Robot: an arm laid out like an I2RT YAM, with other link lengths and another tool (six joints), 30 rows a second.
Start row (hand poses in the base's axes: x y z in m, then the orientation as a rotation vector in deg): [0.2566, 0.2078, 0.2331, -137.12, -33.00, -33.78]
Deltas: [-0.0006, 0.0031, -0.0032, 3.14, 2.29, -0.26]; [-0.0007, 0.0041, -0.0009, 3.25, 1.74, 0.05]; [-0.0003, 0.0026, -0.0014, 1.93, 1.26, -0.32]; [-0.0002, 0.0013, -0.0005, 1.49, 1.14, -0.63]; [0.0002, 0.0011, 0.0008, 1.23, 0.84, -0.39]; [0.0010, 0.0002, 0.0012, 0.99, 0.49, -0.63]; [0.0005, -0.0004, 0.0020, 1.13, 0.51, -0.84]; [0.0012, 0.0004, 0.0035, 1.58, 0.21, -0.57]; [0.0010, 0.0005, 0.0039, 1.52, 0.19, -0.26]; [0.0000, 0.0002, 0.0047, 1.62, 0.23, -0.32]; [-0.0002, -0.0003, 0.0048, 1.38, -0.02, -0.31]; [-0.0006, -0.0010, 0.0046, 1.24, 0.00, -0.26]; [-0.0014, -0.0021, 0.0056, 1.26, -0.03, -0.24]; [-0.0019, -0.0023, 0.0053, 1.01, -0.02, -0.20]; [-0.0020, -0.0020, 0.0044, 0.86, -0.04, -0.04]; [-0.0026, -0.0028, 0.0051, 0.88, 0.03, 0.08]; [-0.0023, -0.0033, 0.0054, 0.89, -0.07, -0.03]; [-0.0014, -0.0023, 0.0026, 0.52, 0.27, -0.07]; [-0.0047, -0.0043, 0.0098, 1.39, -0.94, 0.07]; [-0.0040, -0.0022, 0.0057, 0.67, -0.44, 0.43]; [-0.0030, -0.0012, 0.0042, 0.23, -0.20, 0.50]
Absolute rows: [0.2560, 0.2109, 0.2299, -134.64, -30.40, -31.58]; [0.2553, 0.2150, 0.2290, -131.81, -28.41, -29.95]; [0.2550, 0.2176, 0.2276, -130.28, -26.74, -28.89]; [0.2548, 0.2189, 0.2271, -129.24, -24.95, -28.08]; [0.2550, 0.2200, 0.2279, -128.31, -23.68, -27.46]; [0.2560, 0.2202, 0.2291, -127.62, -22.41, -27.34]; [0.2565, 0.2198, 0.2311, -126.85, -20.87, -27.32]; [0.2577, 0.2202, 0.2346, -125.51, -19.65, -27.52]; [0.2587, 0.2207, 0.2385, -124.14, -18.80, -27.56]; [0.2587, 0.2209, 0.2432, -122.69, -17.84, -27.60]; [0.2585, 0.2206, 0.2480, -121.42, -17.11, -27.88]; [0.2579, 0.2196, 0.2526, -120.28, -16.47, -28.10]; [0.2565, 0.2175, 0.2582, -119.11, -15.86, -28.34]; [0.2546, 0.2152, 0.2635, -118.17, -15.36, -28.53]; [0.2526, 0.2132, 0.2679, -117.34, -15.09, -28.63]; [0.2500, 0.2104, 0.2730, -116.47, -14.89, -28.58]; [0.2477, 0.2071, 0.2784, -115.60, -14.64, -28.70]; [0.2463, 0.2048, 0.2810, -115.16, -14.25, -28.49]; [0.2416, 0.2005, 0.2908, -113.60, -14.49, -29.44]; [0.2376, 0.1983, 0.2965, -112.76, -14.98, -29.63]; [0.2346, 0.1971, 0.3007, -112.38, -15.52, -29.52]
